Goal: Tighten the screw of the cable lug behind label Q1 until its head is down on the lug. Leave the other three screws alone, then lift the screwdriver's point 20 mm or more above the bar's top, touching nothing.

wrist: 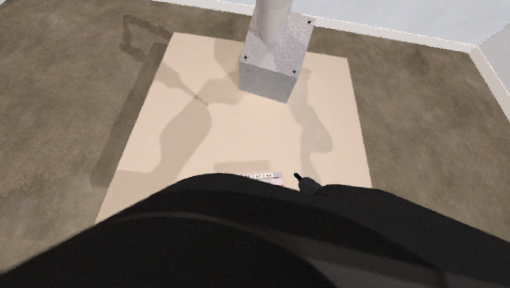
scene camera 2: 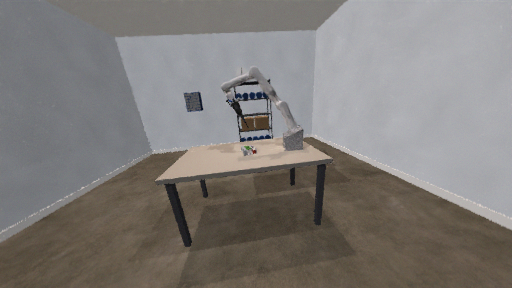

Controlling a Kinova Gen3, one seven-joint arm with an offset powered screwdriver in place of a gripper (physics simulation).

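Pixels of known places: hand at its tool point: (wrist: 295, 174) (scene camera 2: 248, 127); arm's base at its link origin: (wrist: 271, 29) (scene camera 2: 293, 129).
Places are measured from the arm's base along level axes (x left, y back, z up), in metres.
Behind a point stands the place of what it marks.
The black screwdriver (scene camera 2: 239, 110) (wrist: 310, 185) is on the end of the arm, high above the table, its point down and well apart from the bar in the scene view. The bar with its cable lugs (scene camera 2: 248, 150) @(x -0.017, y -0.507, z -0.188 m) (wrist: 270, 178) @(x 0.057, y -0.437, z -0.189 m) is a small white, green and red block on the table. In the wrist view the dark tool body hides most of it, and part of its white label row shows. Label Q1, its lug and the four screws are too small or hidden to tell apart. The tool has no fingers to open or shut.
The tan table (scene camera 2: 200, 164) @(x 0.207, y -0.959, z -0.192 m) (wrist: 250, 130) @(x -0.024, y -0.273, z -0.192 m) bears the arm's grey base block (scene camera 2: 293, 139) @(x 0.122, y -0.051, z -0.074 m) (wrist: 267, 82) @(x 0.015, y -0.117, z -0.111 m) to the right of the bar in the scene view. A shelf rack (scene camera 2: 271, 107) with blue items and brown boxes (scene camera 2: 262, 123) stands behind the table.
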